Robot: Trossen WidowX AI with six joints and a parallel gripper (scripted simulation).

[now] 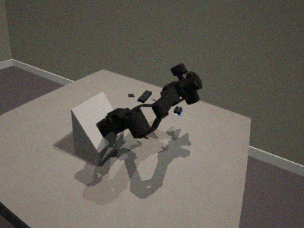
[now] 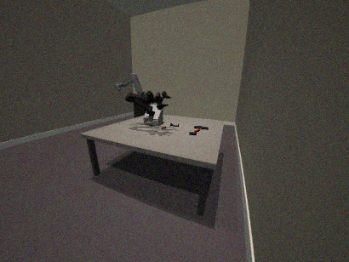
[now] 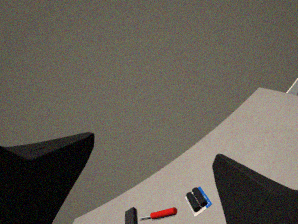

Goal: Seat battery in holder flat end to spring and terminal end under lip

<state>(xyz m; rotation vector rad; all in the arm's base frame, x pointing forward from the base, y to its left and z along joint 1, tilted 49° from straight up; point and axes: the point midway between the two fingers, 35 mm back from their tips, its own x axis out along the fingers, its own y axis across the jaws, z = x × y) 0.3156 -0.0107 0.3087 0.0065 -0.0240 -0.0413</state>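
Now: gripper tip 14 cm past the battery, 15 cm to the right of it and 31 cm above it. Round my gripper tip: dark piece: 21 cm ahead, 43 cm to the left, 32 cm below; red tool: 25 cm ahead, 24 cm to the left, 31 cm below.
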